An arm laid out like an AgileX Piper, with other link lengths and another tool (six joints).
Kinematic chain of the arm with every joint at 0, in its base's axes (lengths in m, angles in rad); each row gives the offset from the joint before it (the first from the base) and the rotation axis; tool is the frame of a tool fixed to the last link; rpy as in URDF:
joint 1: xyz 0 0 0.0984 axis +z
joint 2: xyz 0 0 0 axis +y
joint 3: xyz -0.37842 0 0.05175 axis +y
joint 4: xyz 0.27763 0 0.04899 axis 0.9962 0 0.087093
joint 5: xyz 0 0 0 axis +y
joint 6: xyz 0.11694 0 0.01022 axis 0.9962 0 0.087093
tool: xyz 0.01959 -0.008 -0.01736 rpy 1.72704 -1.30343 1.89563
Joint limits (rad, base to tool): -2.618..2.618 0..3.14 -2.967..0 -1.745..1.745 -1.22..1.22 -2.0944..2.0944
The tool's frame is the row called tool.
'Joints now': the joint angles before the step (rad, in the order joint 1, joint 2, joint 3, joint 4, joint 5, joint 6). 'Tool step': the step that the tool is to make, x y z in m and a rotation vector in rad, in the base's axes. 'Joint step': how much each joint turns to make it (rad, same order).
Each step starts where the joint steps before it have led.
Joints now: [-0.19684, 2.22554, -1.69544, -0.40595, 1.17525, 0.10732]
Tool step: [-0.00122, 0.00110, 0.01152, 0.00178, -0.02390, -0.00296]
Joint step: [-0.00001, -0.02309, -0.00002, 0.00707, 0.00002, -0.00001]
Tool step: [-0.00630, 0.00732, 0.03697, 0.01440, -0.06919, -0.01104]
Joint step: [0.00454, -0.07478, -0.00073, 0.03132, 0.01122, 0.00001]
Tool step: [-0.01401, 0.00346, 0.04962, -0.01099, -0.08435, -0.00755]
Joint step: [0.00001, -0.09982, 0.00003, 0.00729, 0.01594, 0.00001]
